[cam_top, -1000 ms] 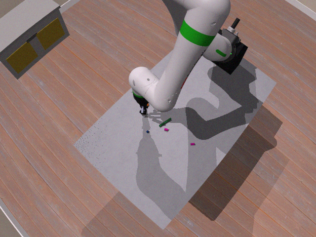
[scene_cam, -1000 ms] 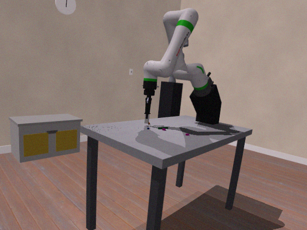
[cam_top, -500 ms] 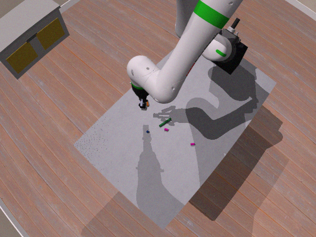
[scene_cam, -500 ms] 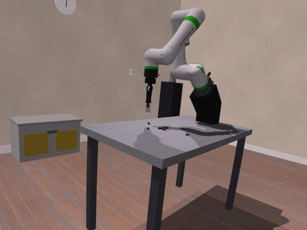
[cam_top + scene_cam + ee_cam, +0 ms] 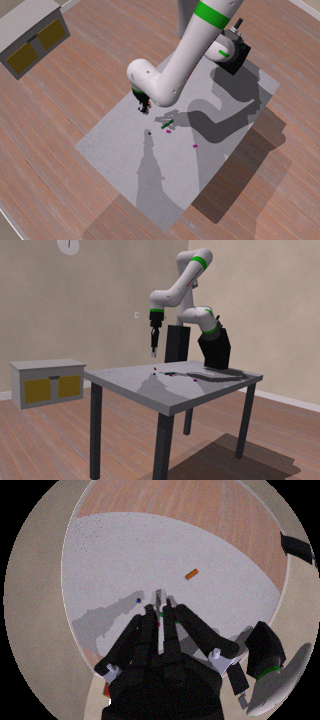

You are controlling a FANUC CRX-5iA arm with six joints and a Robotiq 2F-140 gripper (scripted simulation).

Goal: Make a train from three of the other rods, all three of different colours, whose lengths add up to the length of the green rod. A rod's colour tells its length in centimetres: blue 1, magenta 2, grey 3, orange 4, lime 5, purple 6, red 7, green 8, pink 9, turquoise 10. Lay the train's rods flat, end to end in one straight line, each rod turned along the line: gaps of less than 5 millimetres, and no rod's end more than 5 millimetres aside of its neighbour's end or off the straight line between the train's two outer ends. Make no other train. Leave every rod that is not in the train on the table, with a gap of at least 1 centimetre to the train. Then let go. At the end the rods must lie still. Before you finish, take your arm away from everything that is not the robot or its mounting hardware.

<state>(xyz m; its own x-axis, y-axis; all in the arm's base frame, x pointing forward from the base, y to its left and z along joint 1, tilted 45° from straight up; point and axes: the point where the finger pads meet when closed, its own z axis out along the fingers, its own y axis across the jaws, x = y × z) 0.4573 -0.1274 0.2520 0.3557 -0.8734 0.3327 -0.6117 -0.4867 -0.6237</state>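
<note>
Right now my hand is 50 mm short of the small blue rod, 70 mm to the right of it and 130 mm above it. The rest, counted from my hand: orange rod (80 mm behind, 50 mm to the right, 130 mm below); grey rod (30 mm below); green rod (60 mm behind, 110 mm to the left, 130 mm below).
</note>
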